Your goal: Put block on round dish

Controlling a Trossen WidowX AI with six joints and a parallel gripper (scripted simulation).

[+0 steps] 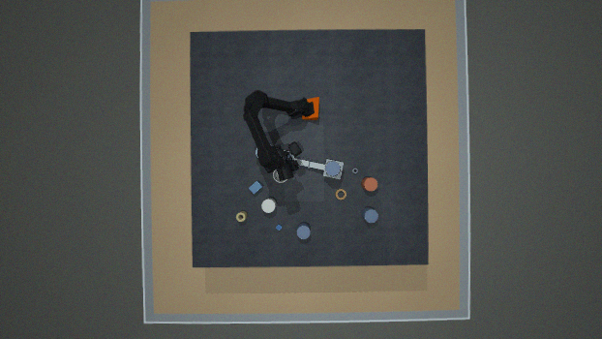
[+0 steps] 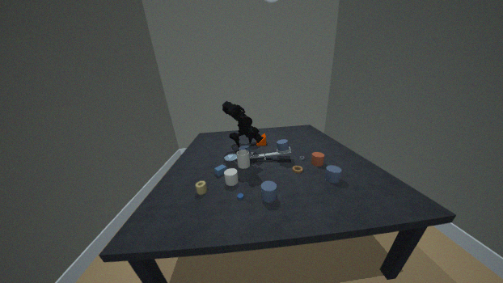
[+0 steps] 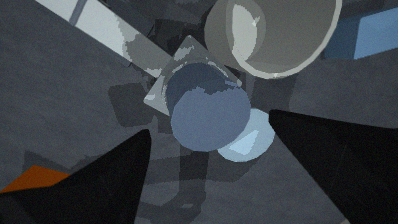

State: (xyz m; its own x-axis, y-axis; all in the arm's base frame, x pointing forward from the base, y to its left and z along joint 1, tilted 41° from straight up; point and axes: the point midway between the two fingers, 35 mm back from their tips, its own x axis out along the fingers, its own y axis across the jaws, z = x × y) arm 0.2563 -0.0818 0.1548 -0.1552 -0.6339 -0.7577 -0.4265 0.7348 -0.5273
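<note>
My gripper tip is 7 cm above the teal block. Round my gripper tip: pale cup (8 cm ahead, 6 cm below, 2 cm to the right); light blue round dish (10 cm to the right, 10 cm below, 5 cm behind); blue-grey cup (26 cm to the left, 9 cm ahead).
</note>
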